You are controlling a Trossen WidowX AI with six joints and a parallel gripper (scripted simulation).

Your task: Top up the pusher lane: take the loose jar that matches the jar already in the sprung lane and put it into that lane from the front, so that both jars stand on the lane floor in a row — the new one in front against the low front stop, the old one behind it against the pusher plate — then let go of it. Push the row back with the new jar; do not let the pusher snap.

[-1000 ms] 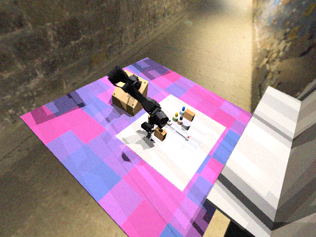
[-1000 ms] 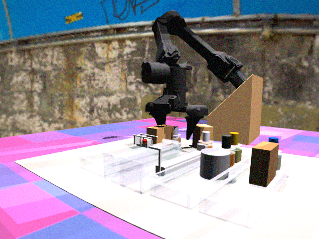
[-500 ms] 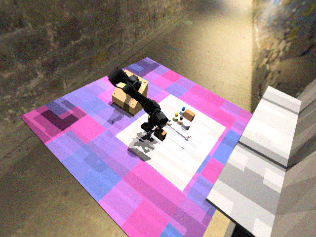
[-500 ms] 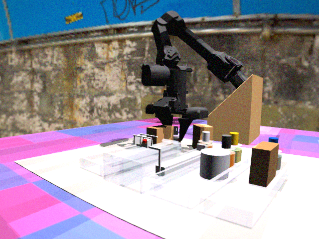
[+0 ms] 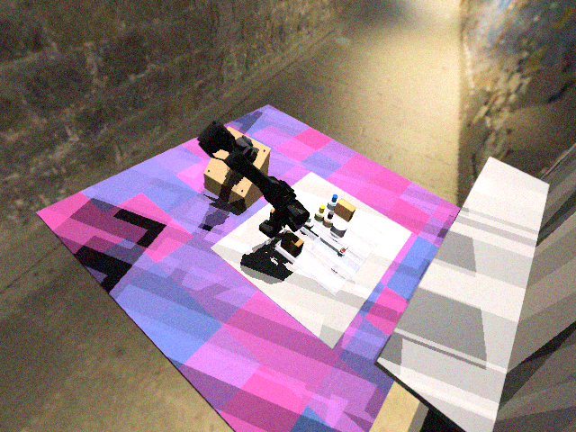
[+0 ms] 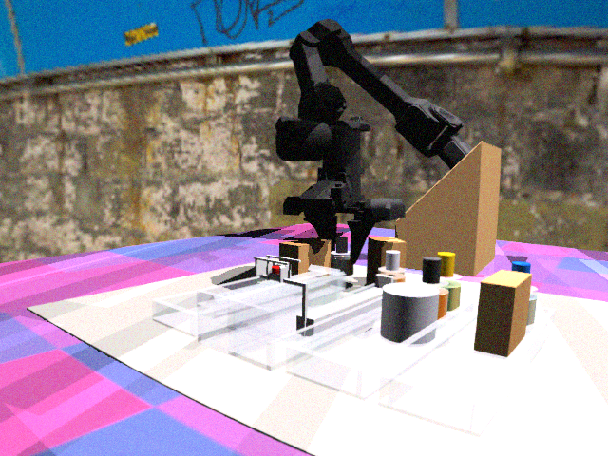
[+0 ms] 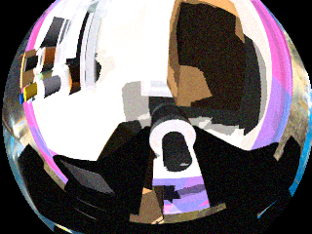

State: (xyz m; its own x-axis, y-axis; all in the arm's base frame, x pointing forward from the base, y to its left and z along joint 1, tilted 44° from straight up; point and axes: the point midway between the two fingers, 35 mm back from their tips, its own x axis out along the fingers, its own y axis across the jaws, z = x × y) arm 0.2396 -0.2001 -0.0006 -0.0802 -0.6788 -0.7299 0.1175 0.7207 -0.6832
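Now: the grey cylinder 180 mm ahead of my gripper tip, 160 mm to the left of it and 10 mm below it. Round my gripper tip: red part 250 mm ahead, 40 mm to the left, 40 mm above; then white slab 580 mm ahead, 30 mm to the left, 330 mm above; then clear sprung lane 210 mm ahead, 50 mm to the left, 10 mm below.
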